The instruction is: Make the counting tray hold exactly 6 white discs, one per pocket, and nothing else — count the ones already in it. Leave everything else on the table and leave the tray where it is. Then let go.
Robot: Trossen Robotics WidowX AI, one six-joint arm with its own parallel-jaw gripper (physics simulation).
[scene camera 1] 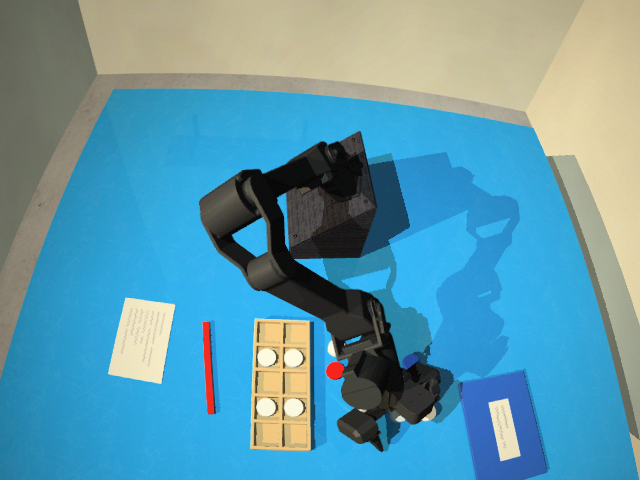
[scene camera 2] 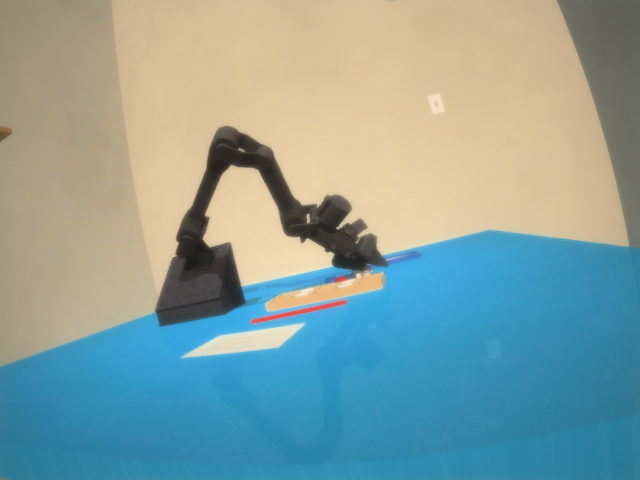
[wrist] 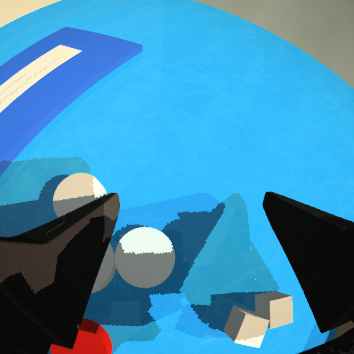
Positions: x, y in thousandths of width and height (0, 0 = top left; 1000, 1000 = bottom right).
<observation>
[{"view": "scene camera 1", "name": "my gripper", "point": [626, 907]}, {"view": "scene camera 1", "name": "wooden counting tray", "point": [437, 901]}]
</observation>
